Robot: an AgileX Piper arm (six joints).
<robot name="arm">
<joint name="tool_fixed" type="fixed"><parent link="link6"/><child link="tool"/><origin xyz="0 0 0" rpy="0 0 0"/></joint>
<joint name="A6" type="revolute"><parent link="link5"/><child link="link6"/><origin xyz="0 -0.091 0" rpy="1.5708 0 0"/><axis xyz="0 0 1"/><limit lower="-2.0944" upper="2.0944"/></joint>
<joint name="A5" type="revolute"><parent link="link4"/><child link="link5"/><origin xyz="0 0 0" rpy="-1.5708 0 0"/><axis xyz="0 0 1"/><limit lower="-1.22" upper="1.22"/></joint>
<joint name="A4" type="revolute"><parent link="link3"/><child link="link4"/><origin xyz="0.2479 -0.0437 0" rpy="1.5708 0 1.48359"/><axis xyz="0 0 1"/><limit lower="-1.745" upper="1.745"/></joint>
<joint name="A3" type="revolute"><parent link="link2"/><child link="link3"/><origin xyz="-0.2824 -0.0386 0" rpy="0 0 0"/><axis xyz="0 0 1"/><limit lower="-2.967" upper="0"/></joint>
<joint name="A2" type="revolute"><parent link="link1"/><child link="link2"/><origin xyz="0 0 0" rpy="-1.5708 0 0"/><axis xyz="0 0 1"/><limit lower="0" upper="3.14"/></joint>
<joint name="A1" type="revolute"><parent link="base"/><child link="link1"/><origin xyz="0 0 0.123" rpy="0 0 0"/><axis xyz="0 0 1"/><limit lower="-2.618" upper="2.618"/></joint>
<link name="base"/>
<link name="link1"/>
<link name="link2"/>
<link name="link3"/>
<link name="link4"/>
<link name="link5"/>
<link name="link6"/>
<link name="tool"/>
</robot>
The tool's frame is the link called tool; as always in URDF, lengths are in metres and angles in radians.
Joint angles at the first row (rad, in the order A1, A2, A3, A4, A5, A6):
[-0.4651, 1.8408, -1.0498, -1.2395, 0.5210, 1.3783]
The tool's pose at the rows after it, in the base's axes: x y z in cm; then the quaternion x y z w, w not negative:
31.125 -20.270 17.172 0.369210 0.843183 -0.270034 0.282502
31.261 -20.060 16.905 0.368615 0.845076 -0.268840 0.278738
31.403 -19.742 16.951 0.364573 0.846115 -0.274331 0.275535
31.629 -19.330 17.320 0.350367 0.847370 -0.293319 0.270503
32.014 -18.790 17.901 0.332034 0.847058 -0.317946 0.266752
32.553 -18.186 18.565 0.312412 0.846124 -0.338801 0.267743
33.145 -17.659 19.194 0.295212 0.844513 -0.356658 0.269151
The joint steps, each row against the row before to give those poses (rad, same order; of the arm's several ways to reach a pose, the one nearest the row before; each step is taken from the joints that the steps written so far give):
[0.0035, 0.0138, 0.0001, 0.0069, 0.0019, -0.0015]
[0.0073, 0.0069, -0.0002, 0.0065, 0.0039, -0.0012]
[0.0130, 0.0002, -0.0015, 0.0013, 0.0182, -0.0050]
[0.0217, -0.0029, -0.0064, -0.0137, 0.0426, -0.0163]
[0.0291, -0.0032, -0.0119, -0.0212, 0.0546, -0.0179]
[0.0299, -0.0025, -0.0155, -0.0221, 0.0447, -0.0171]
[0.0266, 0.0010, -0.0201, -0.0160, 0.0390, -0.0202]

